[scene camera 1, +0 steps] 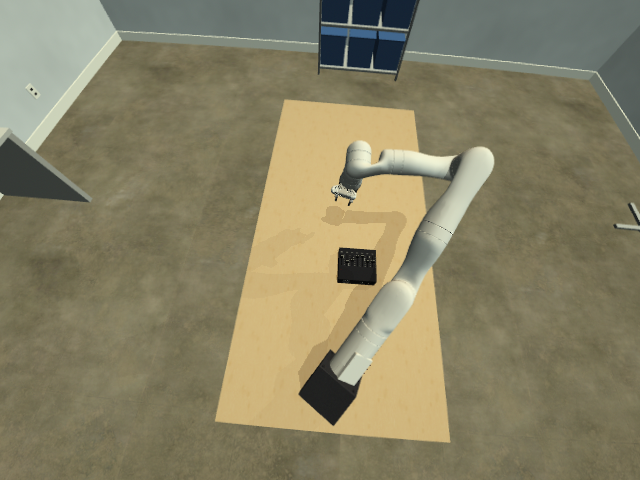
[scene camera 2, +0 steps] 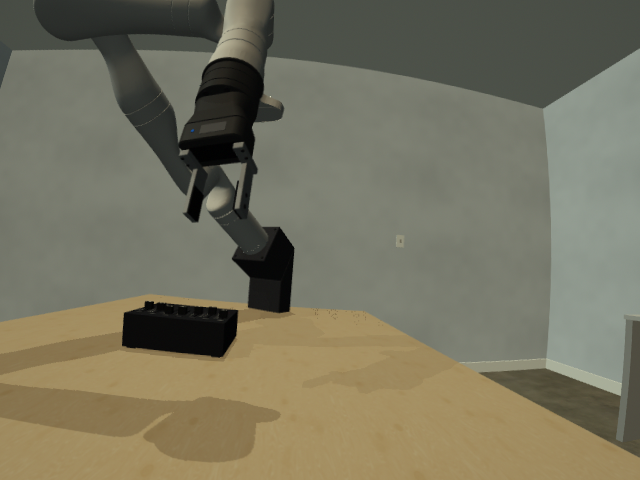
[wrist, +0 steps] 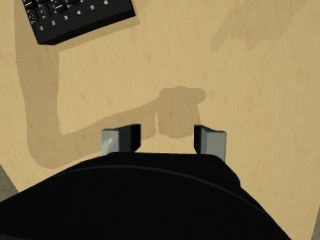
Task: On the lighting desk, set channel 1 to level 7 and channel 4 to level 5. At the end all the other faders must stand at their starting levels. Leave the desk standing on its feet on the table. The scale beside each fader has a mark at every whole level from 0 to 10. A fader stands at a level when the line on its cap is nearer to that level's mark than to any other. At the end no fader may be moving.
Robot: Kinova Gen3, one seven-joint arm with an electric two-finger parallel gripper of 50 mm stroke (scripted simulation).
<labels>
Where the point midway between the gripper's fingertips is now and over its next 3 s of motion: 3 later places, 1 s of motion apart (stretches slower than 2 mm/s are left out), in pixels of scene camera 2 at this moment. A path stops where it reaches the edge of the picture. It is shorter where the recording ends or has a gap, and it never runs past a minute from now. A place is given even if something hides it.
My gripper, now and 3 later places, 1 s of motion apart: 214, 216; 194, 241; 180, 268; 173, 280
</labels>
